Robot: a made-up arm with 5 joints.
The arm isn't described. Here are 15 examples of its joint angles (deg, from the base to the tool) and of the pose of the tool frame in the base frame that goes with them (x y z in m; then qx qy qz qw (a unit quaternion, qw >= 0)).
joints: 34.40 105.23 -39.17 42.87 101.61
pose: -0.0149 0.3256 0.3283 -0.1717 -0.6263 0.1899 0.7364
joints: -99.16 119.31 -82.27 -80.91 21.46
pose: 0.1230 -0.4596 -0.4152 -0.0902 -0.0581 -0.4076 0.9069
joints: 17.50 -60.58 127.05 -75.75 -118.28
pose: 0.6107 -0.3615 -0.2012 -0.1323 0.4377 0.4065 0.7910
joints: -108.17 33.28 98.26 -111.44 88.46
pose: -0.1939 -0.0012 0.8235 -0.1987 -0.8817 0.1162 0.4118
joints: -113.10 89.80 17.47 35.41 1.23
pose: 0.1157 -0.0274 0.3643 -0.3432 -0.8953 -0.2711 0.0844
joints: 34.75 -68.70 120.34 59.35 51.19
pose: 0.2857 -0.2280 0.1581 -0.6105 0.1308 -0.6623 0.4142
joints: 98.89 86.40 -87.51 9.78 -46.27
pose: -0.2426 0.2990 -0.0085 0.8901 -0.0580 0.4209 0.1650
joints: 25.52 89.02 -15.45 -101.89 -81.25
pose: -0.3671 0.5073 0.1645 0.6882 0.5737 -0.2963 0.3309
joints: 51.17 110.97 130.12 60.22 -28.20
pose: 0.2539 0.0160 -0.1011 -0.3648 -0.3042 0.8786 0.0493
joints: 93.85 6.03 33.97 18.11 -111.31
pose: -0.0791 0.4714 0.1612 0.4362 -0.1013 -0.8614 0.2396
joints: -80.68 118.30 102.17 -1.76 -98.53
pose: -0.1166 0.0185 0.5083 -0.6942 0.0897 -0.0836 0.7093
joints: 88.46 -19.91 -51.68 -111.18 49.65
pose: -0.4609 -0.1273 0.5237 -0.1061 -0.9760 -0.1839 0.0479
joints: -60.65 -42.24 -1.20 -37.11 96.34
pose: 0.5614 -0.0598 -0.2865 0.6193 0.1756 -0.4030 0.6505
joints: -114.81 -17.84 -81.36 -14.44 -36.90
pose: 0.2895 0.1533 -0.1377 0.2349 -0.1858 -0.9281 0.2211
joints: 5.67 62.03 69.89 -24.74 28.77
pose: 0.4626 -0.1162 0.4241 0.8484 -0.3463 -0.3362 0.2174
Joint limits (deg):
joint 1: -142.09..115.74
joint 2: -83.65..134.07
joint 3: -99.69..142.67
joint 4: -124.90..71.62
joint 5: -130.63..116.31
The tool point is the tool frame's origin. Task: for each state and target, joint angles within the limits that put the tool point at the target. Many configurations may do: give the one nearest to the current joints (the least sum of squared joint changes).
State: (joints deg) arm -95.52 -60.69 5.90 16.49 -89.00
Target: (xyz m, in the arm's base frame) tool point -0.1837 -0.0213 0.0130
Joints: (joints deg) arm -124.55 -81.91 43.40 58.47 -82.80
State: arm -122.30 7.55 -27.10 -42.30 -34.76
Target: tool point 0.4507 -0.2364 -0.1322
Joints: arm -108.56 6.55 -22.89 -46.75 -36.53
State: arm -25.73 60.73 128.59 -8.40 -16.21
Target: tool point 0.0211 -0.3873 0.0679
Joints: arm -31.39 58.22 134.03 7.00 -16.04
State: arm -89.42 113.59 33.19 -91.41 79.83
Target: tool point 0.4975 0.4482 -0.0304
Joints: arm -95.48 132.02 17.42 -99.67 82.30
